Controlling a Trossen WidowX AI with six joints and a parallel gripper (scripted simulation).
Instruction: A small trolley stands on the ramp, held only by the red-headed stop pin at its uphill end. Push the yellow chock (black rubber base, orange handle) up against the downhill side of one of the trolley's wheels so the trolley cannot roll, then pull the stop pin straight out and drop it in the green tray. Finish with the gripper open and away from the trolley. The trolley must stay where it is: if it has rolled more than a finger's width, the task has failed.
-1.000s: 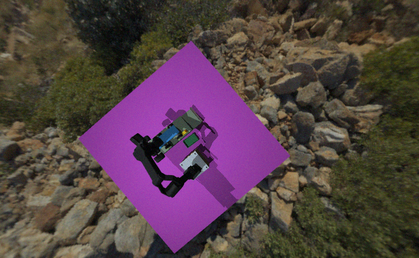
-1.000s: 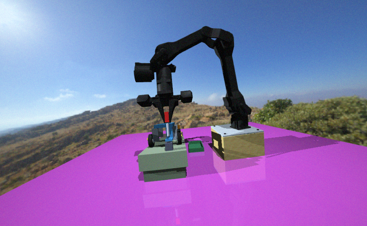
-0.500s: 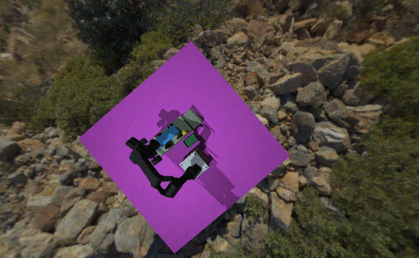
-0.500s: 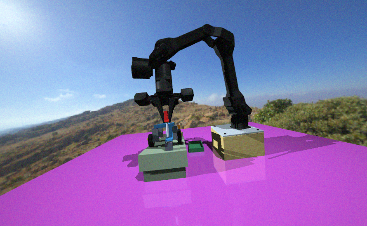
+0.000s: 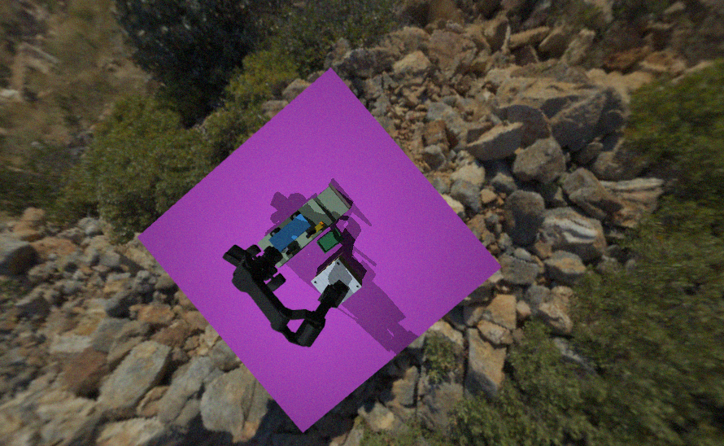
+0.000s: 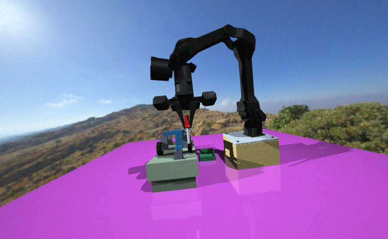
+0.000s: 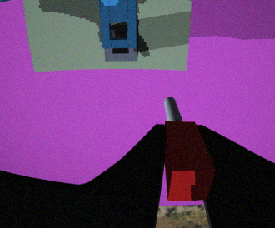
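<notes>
My gripper tip is 220 mm to the left of the green tray, 190 mm above it and 120 mm past it. From my gripper tip the other things lie so: grey-green ramp 150 mm to the right, 130 mm below, 30 mm ahead; then red-headed stop pin right at my gripper tip; then trolley 160 mm to the right, 70 mm below, 30 mm ahead.
</notes>
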